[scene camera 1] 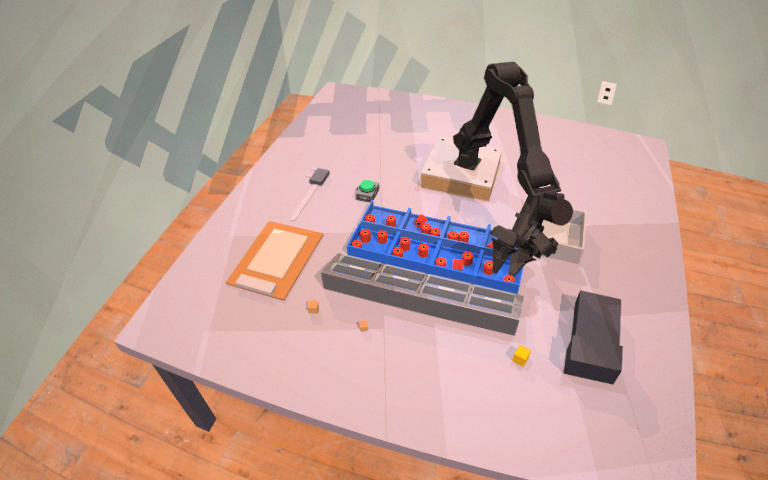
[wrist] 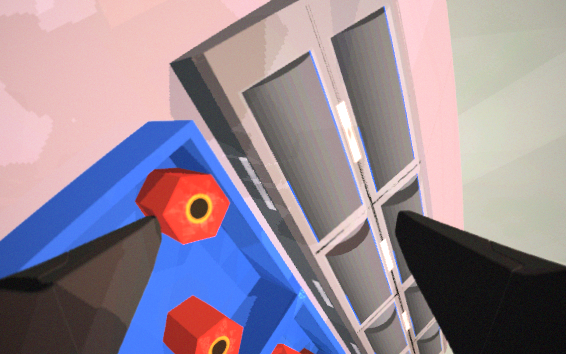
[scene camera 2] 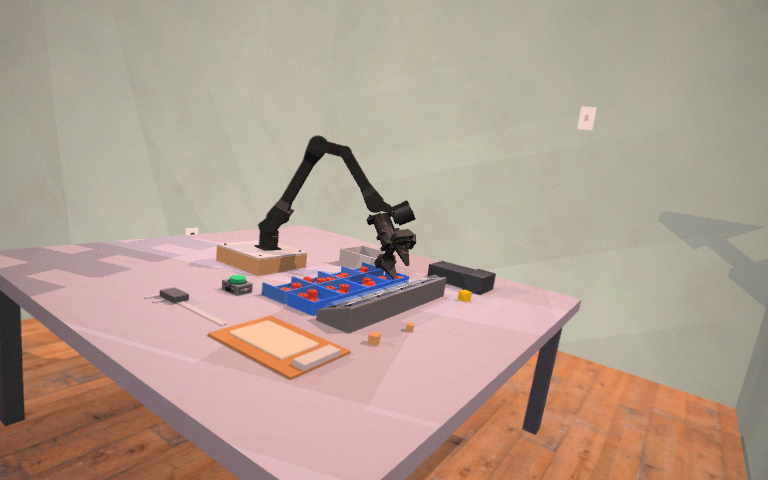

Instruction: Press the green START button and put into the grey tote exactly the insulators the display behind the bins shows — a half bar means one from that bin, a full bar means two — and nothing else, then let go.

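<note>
My gripper (scene camera 1: 505, 273) (scene camera 2: 398, 271) (wrist: 280, 225) is open and empty, low over the end bin nearest the black box. In the wrist view, the left fingertip overlaps the edge of a red hexagonal insulator (scene camera 1: 509, 279) (wrist: 182, 205); contact is unclear. Another red insulator (scene camera 1: 488, 267) (wrist: 200, 325) is in the same bin. The blue bins (scene camera 1: 396, 259) (scene camera 2: 303, 303) (wrist: 95, 172) hold several more. The grey display (scene camera 1: 419, 301) (scene camera 2: 396, 307) (wrist: 220, 122) has windows and small white strips; its bars are not readable. The green button (scene camera 1: 367, 185) (scene camera 2: 237, 279) stands near the bins. The arm partly hides the grey tote (scene camera 1: 568, 252) (scene camera 2: 353, 255).
A black box (scene camera 1: 594, 333) (scene camera 2: 461, 276) and a yellow cube (scene camera 1: 521, 355) (scene camera 2: 464, 295) are beyond the display's end. Two orange cubes lie in front of it. An orange clipboard (scene camera 1: 314, 237) (scene camera 2: 223, 336) and a dark plug-like object (scene camera 1: 319, 176) (scene camera 2: 173, 294) lie to the left.
</note>
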